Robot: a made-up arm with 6 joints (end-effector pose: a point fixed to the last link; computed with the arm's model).
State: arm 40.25 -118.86 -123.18 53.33 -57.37 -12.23
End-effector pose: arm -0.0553 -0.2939 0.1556 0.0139 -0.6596 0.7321 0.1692
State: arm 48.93 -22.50 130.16 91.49 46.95 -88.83
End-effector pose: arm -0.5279 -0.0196 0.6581 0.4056 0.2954 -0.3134 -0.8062
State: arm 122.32 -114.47 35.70 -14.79 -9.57 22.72
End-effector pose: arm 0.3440 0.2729 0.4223 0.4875 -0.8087 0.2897 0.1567
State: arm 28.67 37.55 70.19 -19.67 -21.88 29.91
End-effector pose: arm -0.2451 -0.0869 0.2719 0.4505 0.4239 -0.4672 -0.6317
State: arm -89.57 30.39 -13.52 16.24 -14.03 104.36
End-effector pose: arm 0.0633 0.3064 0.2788 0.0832 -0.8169 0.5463 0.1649
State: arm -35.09 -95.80 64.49 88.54 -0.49 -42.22
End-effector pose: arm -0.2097 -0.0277 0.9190 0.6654 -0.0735 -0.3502 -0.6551
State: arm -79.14 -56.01 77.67 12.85 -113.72 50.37
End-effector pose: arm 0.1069 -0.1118 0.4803 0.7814 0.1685 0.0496 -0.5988
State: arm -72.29 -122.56 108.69 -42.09 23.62 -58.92
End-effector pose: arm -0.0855 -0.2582 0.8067 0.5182 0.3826 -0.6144 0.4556
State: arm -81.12 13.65 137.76 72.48 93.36 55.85
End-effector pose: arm -0.3698 0.1326 0.3378 0.3677 0.4519 -0.5749 -0.5745
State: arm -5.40 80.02 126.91 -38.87 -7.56 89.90
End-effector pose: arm -0.0239 0.3482 0.5992 0.2115 -0.2008 -0.2509 -0.9230
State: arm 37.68 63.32 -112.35 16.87 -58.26 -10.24
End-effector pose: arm 0.3592 0.4701 0.5394 0.8115 0.2289 0.2165 0.4922
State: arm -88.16 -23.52 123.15 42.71 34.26 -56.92
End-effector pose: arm 0.0698 0.1438 -0.0871 0.1396 0.9409 -0.0010 -0.3087
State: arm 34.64 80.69 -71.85 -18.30 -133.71 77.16
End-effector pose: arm 0.0855 0.2278 0.7139 0.8223 0.1910 -0.2577 0.4700
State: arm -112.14 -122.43 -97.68 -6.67 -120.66 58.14
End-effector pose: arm 0.1084 0.4959 0.4447 0.6567 -0.5709 -0.1833 0.4574
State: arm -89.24 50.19 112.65 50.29 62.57 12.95
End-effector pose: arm -0.1203 0.2378 0.0665 0.1262 0.8876 0.0150 -0.4427
